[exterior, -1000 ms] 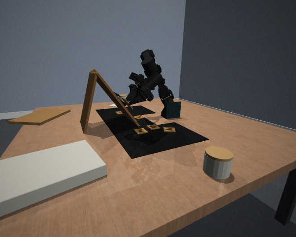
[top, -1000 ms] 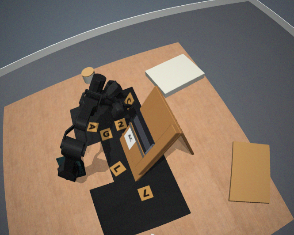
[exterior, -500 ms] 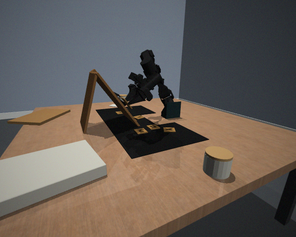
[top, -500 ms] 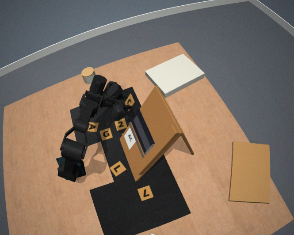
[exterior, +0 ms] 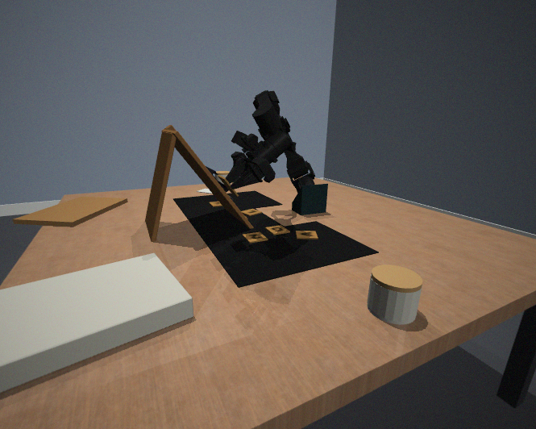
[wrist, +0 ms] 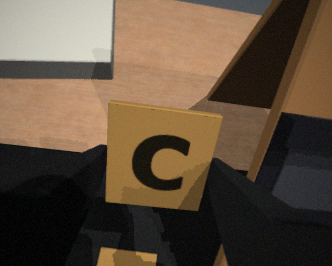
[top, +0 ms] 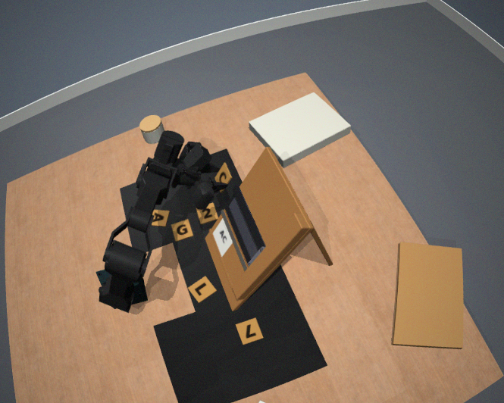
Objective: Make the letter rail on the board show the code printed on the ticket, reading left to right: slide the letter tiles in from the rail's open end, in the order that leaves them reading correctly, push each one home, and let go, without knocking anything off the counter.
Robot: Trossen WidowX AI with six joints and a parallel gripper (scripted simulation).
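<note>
Now: the white ticket 120 mm to the right of my gripper tip, 80 mm below it and 50 mm behind it. Also, from my gripper tip: flat tan panel: 470 mm to the right, 430 mm ahead, 150 mm below; black mat: 160 mm to the right, 160 mm below, 160 mm behind; tile: 150 mm below, 70 mm behind, 10 mm to the left.
</note>
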